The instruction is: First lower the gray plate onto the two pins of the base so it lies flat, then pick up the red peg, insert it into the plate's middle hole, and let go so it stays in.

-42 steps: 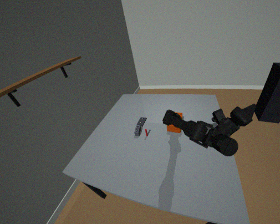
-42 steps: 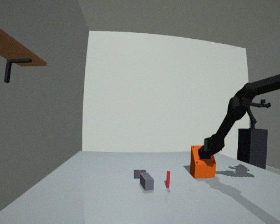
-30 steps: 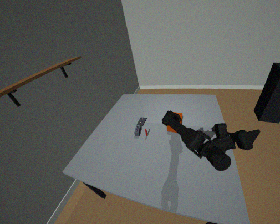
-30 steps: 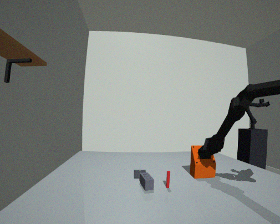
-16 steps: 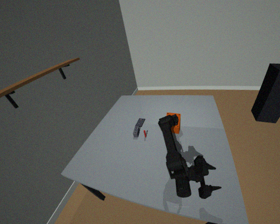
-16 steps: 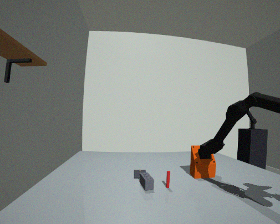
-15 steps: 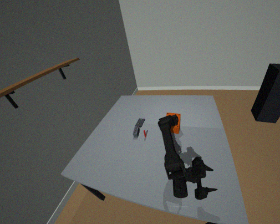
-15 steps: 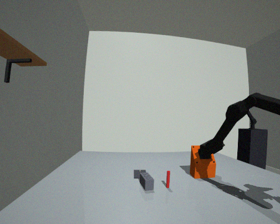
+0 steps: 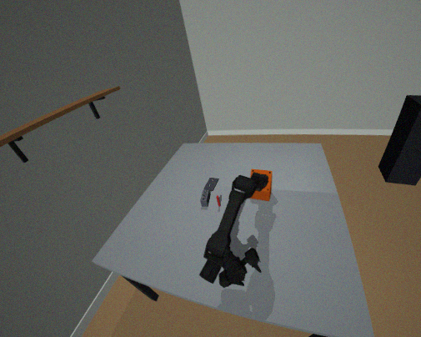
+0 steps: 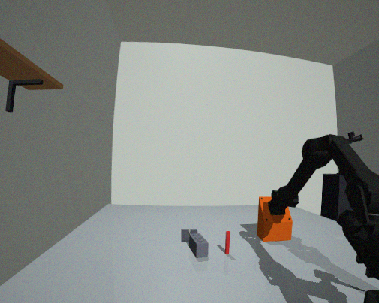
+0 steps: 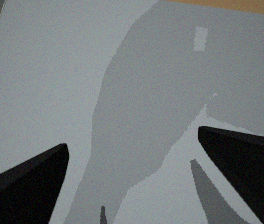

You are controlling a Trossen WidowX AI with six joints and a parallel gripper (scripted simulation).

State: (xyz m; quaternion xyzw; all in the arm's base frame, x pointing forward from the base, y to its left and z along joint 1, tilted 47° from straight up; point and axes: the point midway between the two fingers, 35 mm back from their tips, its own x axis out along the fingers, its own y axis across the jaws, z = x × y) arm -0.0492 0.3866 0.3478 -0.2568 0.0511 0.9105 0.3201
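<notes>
Now: gripper tip 400 mm short of the gray plate, 390 mm to the left of it and 10 mm above it. From my gripper tip the other things lie so: red peg (300 mm ahead, 370 mm to the right, 10 mm below).
</notes>
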